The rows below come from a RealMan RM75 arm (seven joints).
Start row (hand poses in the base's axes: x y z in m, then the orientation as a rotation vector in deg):
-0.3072, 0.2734, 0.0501, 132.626, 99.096, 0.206
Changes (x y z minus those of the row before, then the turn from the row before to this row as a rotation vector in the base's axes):
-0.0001, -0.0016, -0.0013, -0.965, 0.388, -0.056
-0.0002, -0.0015, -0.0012, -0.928, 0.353, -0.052
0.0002, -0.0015, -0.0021, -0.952, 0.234, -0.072
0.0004, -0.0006, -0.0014, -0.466, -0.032, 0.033
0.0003, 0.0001, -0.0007, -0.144, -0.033, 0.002
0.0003, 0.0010, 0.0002, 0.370, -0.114, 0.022
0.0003, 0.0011, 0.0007, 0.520, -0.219, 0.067
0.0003, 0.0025, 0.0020, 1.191, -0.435, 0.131
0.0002, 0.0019, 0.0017, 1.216, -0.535, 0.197
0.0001, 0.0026, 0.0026, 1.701, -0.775, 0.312
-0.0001, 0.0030, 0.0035, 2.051, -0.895, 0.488
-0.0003, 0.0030, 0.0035, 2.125, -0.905, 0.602
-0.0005, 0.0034, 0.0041, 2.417, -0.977, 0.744
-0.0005, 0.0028, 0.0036, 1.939, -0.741, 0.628
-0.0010, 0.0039, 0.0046, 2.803, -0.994, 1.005
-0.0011, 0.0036, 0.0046, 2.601, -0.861, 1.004
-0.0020, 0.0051, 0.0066, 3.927, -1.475, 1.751
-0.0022, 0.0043, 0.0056, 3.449, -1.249, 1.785
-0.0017, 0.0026, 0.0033, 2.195, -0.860, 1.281
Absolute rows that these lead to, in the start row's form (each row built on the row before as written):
-0.3073, 0.2718, 0.0488, 132.141, 98.837, -1.085
-0.3075, 0.2703, 0.0476, 131.659, 98.575, -2.296
-0.3073, 0.2688, 0.0455, 131.128, 98.218, -3.388
-0.3069, 0.2682, 0.0441, 130.755, 98.047, -3.737
-0.3066, 0.2683, 0.0434, 130.639, 97.974, -3.820
-0.3063, 0.2693, 0.0436, 130.844, 98.095, -3.373
-0.3060, 0.2704, 0.0443, 131.079, 98.276, -2.668
-0.3057, 0.2729, 0.0463, 131.653, 98.691, -1.126
-0.3055, 0.2748, 0.0480, 132.138, 99.135, 0.576
-0.3054, 0.2774, 0.0506, 132.752, 99.769, 3.013
-0.3055, 0.2804, 0.0541, 133.377, 100.658, 5.954
-0.3058, 0.2834, 0.0576, 133.908, 101.676, 9.024
-0.3063, 0.2868, 0.0617, 134.430, 102.896, 12.506
-0.3068, 0.2896, 0.0653, 134.801, 103.907, 15.286
-0.3078, 0.2935, 0.0699, 135.227, 105.485, 19.280
-0.3089, 0.2971, 0.0745, 135.523, 107.026, 22.977
-0.3109, 0.3022, 0.0811, 135.504, 109.499, 28.870
-0.3131, 0.3065, 0.0867, 135.142, 111.927, 34.105
-0.3148, 0.3091, 0.0900, -134.464, -113.439, -37.507

